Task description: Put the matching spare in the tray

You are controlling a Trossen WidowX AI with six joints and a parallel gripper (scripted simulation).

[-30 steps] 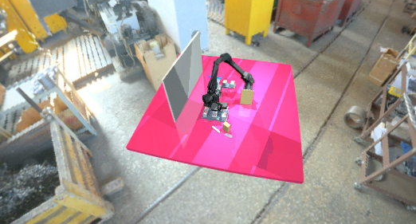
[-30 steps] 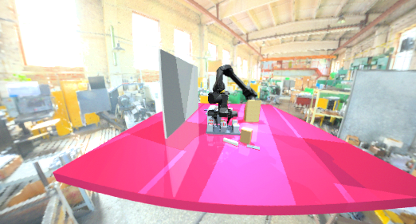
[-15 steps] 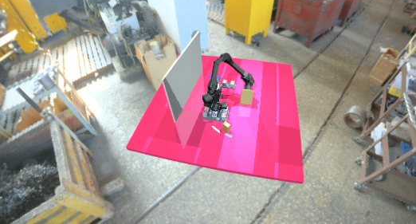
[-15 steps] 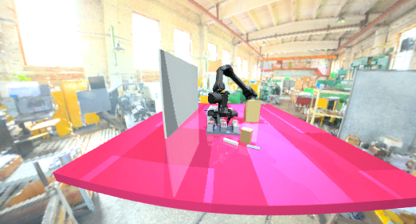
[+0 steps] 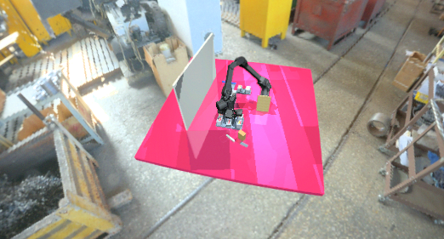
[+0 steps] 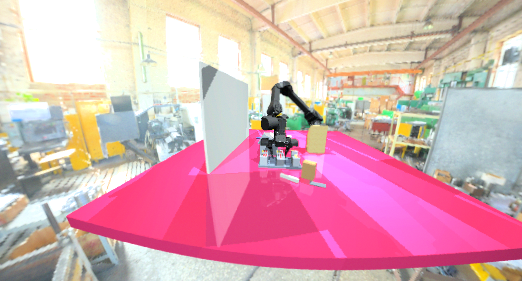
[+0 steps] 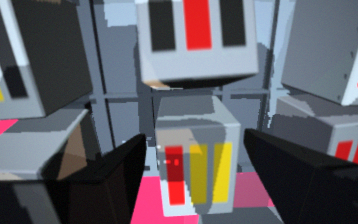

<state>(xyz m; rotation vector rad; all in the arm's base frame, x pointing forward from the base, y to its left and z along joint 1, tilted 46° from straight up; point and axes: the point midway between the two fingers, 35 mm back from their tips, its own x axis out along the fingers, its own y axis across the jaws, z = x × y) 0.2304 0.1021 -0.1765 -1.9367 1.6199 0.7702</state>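
My gripper tip is 3 cm to the right of the grey rack, 1 cm past it and 1 cm above it. From my gripper tip the other things lie so: brown block 14 cm to the left, 13 cm behind, 2 cm above; thin bar 17 cm to the left, 6 cm behind, 1 cm below; grey mounted unit 15 cm to the right, 7 cm ahead, 3 cm above.
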